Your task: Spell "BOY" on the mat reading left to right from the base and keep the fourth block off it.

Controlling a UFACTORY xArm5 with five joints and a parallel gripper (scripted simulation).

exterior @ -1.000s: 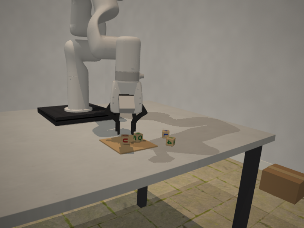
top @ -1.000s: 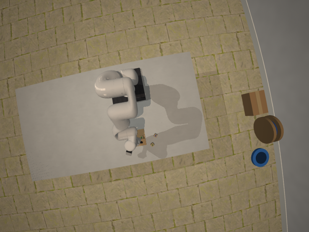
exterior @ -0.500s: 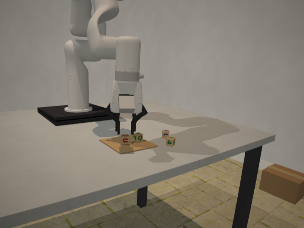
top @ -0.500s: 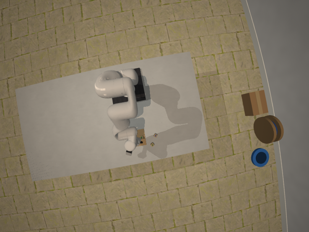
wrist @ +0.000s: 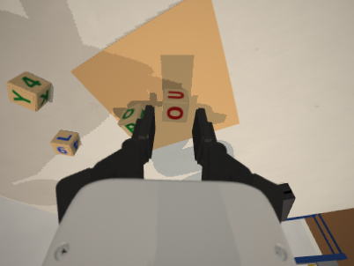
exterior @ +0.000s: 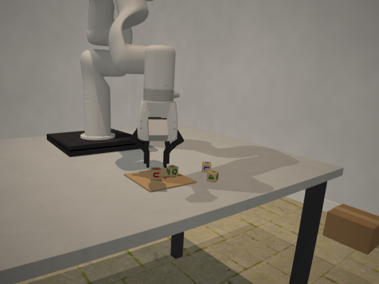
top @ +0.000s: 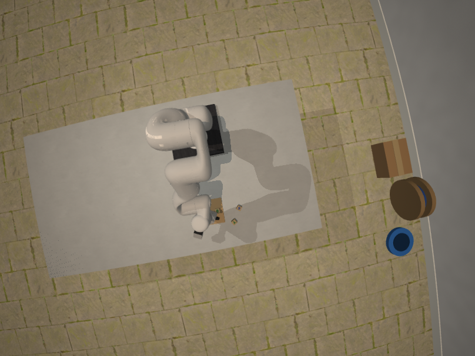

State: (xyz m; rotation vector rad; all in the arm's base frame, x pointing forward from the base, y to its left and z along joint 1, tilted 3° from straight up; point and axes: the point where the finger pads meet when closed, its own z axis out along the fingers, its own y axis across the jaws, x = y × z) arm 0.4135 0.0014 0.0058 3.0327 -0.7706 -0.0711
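Right now the tan mat is 50 mm below my hand and 10 mm to the left of it.
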